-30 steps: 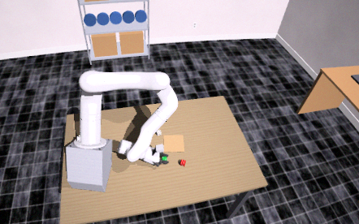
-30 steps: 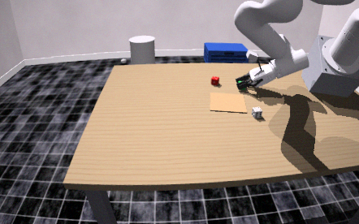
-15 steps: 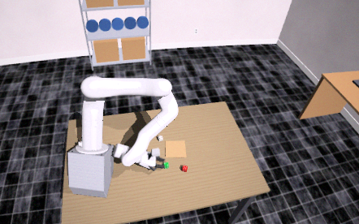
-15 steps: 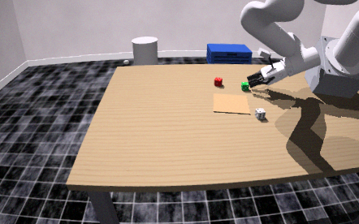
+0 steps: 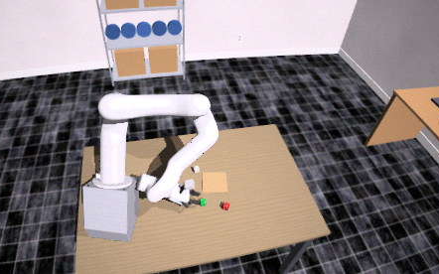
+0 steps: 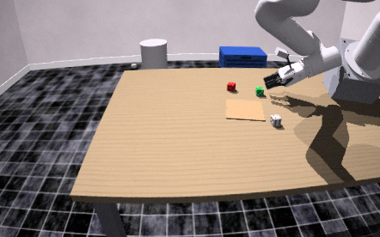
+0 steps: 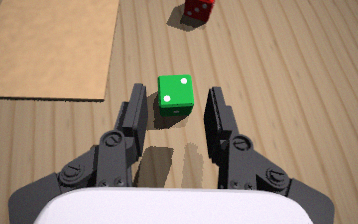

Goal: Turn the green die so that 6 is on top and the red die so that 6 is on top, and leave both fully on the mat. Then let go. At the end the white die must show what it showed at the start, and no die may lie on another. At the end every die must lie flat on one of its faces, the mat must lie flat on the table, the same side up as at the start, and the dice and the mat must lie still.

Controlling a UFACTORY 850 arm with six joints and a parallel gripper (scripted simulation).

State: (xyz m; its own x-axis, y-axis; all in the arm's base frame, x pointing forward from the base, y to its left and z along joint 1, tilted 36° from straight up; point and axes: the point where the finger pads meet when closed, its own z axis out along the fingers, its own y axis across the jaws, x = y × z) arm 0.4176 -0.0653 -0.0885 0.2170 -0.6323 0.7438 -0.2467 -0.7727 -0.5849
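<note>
The green die lies 3 cm ahead of my hand, 1 cm to the right of it and 5 cm below it. From my hand the other things lie so: red die: 14 cm ahead, 6 cm to the right, 5 cm below; then tan mat: 14 cm ahead, 11 cm to the left, 6 cm below; then white die: 6 cm ahead, 22 cm to the left, 5 cm below.
</note>
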